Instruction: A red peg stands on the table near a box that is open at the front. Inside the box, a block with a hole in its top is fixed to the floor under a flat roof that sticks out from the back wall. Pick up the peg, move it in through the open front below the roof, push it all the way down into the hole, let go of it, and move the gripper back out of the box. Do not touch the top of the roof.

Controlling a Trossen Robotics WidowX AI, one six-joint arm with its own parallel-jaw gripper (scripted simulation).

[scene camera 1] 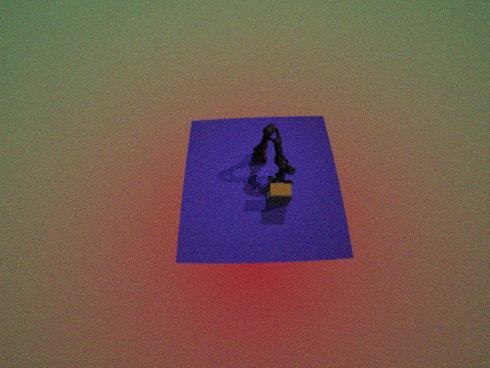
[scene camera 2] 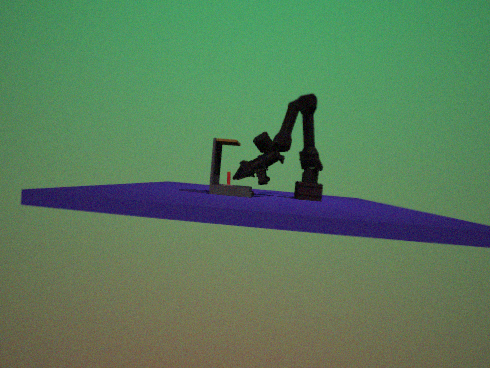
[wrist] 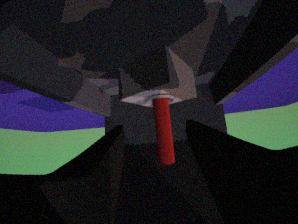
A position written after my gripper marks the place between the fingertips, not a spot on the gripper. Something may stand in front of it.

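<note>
My gripper point(wrist: 155, 128) is visible, with a red peg point(wrist: 165, 149) and a dark back wall point(wrist: 144, 184). Scene camera 1 does not show the red peg, hidden by an orange roof.
</note>
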